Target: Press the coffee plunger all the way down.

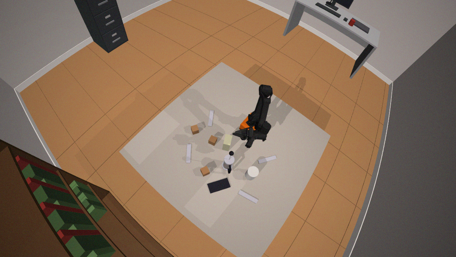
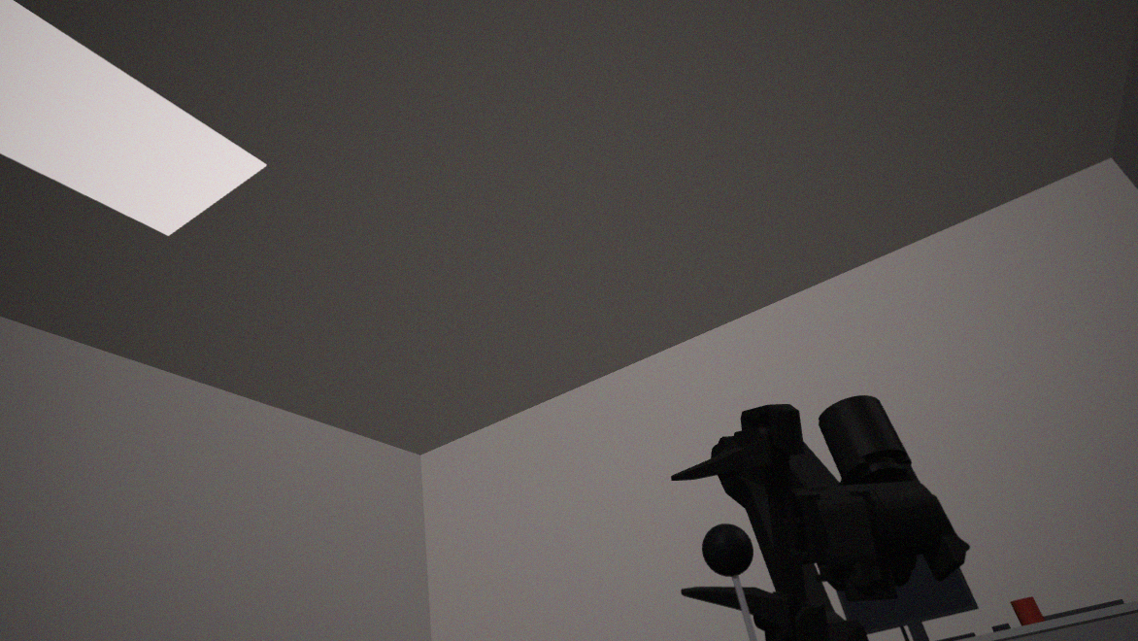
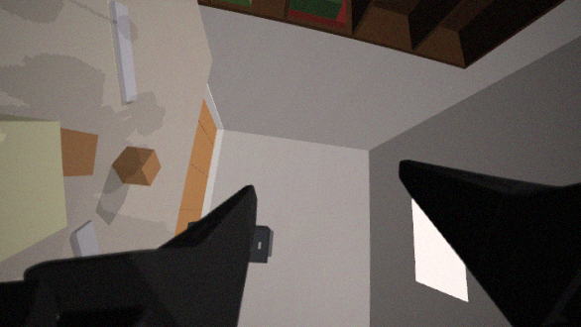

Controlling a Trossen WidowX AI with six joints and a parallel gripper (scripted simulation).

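Now: gripper tip 10 cm short of the coffee press, 9 cm to the right of it and 17 cm above it. Also, from my gripper tip: pale yellow block: 1 cm behind, 4 cm to the right, 23 cm below; then dark flat slab: 24 cm ahead, 15 cm to the left, 28 cm below; then white cylinder: 1 cm ahead, 25 cm to the left, 24 cm below.
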